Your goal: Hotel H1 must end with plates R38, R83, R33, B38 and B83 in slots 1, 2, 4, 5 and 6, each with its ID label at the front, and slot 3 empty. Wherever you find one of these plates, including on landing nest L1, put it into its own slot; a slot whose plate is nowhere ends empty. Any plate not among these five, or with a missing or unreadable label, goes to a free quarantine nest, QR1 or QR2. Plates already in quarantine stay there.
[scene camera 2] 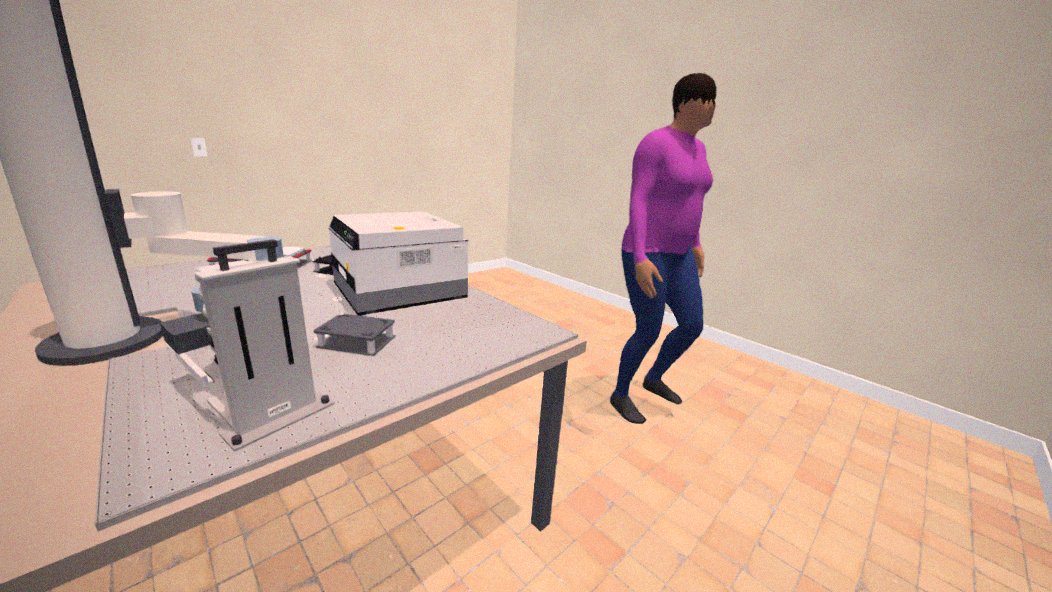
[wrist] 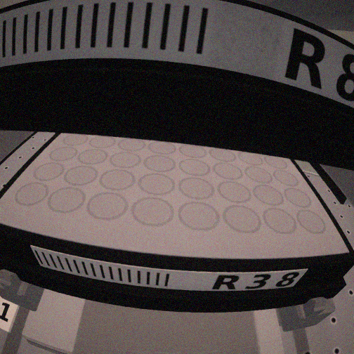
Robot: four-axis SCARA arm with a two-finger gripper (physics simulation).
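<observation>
Plate R38 (wrist: 160,250) lies level in the wrist view, its barcode and ID label facing the camera. Grey supports show below its two front corners. A card ending in "1" shows at the lower left. My gripper (wrist: 172,165) is open around R38, its fingers standing off the plate's sides and partly hidden. Another dark-rimmed plate (wrist: 150,92) is directly above; its label reads "R8" with the last character cut off. A tall grey hotel (scene camera 2: 261,346) with a top handle stands on the table in the scene view and hides my gripper. The other plates cannot be identified.
A low dark nest stand (scene camera 2: 354,329) is right of the hotel, with a large white instrument (scene camera 2: 400,261) behind it. A dark block (scene camera 2: 185,331) is left of the hotel, near the robot column (scene camera 2: 80,220). A person (scene camera 2: 669,198) stands beyond the table (scene camera 2: 456,338).
</observation>
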